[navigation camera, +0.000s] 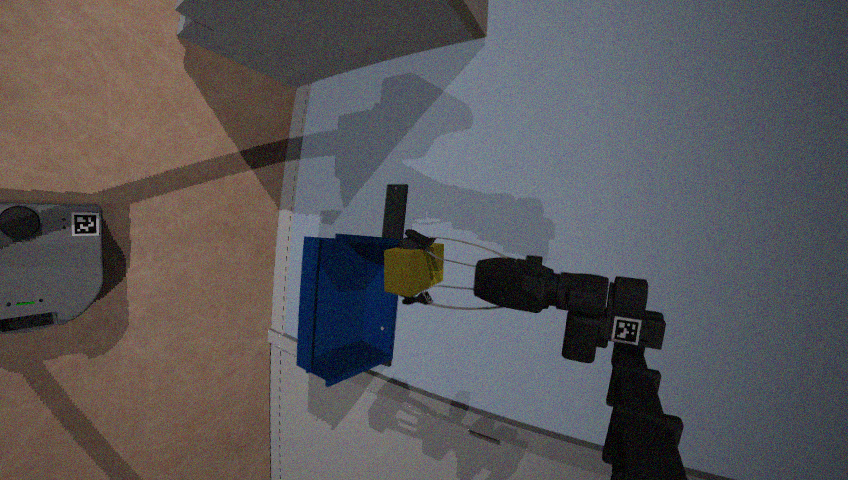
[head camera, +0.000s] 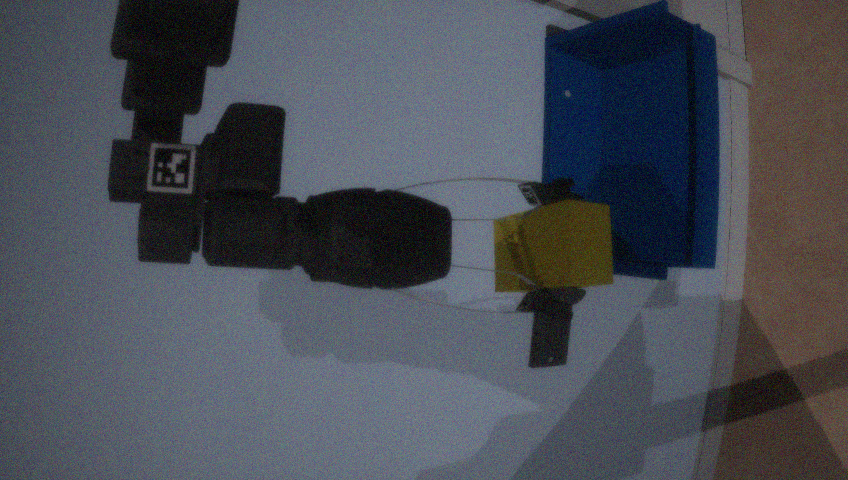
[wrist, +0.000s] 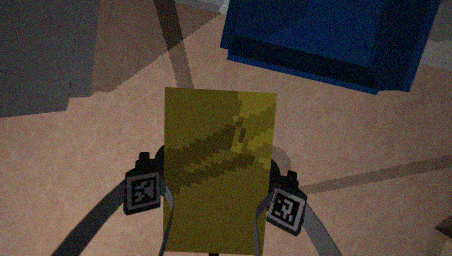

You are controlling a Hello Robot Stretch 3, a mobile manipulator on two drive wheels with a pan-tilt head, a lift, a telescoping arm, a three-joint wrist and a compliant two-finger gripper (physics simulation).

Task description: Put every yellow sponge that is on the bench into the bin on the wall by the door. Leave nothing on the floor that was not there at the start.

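Frame: origin at the robot's base, x down, y ahead, z right, level; centimetres.
Seen in the pictures: gripper, fingertip midpoint: [navigation camera: 398,265] [head camera: 581,250] [wrist: 218,166]; robot's base, origin of the base link: [navigation camera: 20,220].
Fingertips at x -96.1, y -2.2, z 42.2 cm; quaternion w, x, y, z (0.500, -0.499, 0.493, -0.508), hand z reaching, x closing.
Offsets run from my fingertips to a thing's middle. "pt": to the spot under its first point. Level surfaces: height alone.
A yellow sponge {dz +1.0, dx -2.5, dy +0.1 cm} [head camera: 577,243] [navigation camera: 403,270] [wrist: 215,120] is held between the two fingers of my gripper [head camera: 554,243] [navigation camera: 417,267] [wrist: 218,166], which is shut on it. The open blue bin {dz +27.7, dx +35.4, dy -11.1 cm} [head camera: 630,118] [navigation camera: 351,315] [wrist: 300,30] is on the pale wall. In the head view the sponge overlaps the bin's lower left corner; in the navigation view it overlaps the upper right corner and hides part of the bin. In the wrist view the bin is beyond the sponge, to the upper right, with a gap between them in the picture. The bench cannot be made out for certain.
A dark mounting strip {pt dz +43.1, dx +32.2, dy +12.3 cm} [head camera: 550,336] [navigation camera: 395,208] is on the wall beside the bin. A large grey block [navigation camera: 333,41] [wrist: 45,55] stands near the wall. My base [navigation camera: 53,267] is on the brown floor {dx +96.1 cm} [navigation camera: 196,237]. Wall trim [navigation camera: 284,342] runs below the bin.
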